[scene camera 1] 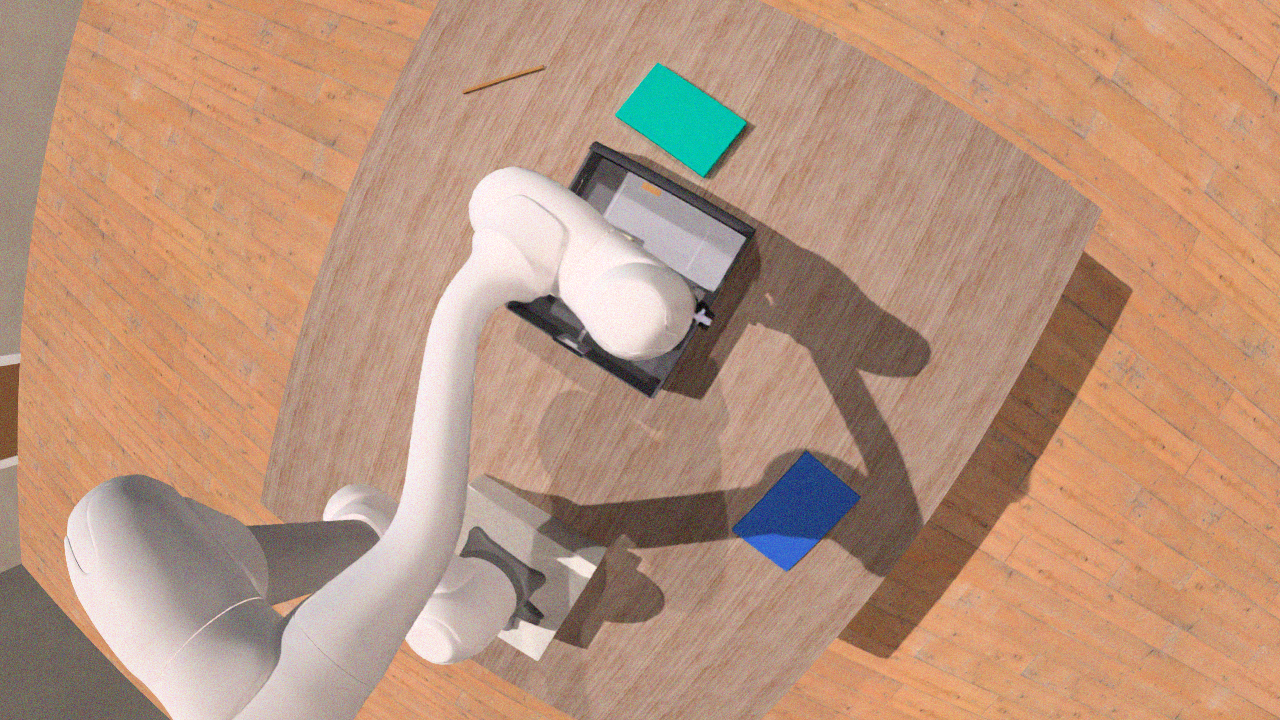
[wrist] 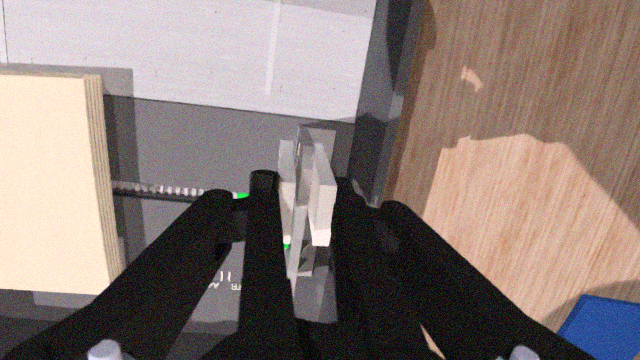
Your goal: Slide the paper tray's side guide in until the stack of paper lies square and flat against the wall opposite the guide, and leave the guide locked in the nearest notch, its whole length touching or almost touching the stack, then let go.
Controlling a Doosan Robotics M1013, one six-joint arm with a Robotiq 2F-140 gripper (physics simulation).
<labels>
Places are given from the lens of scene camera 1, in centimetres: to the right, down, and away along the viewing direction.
blue card point(scene camera 1: 808, 500): 32, 26, 106
teal card point(scene camera 1: 684, 121): 8, -42, 98
</labels>
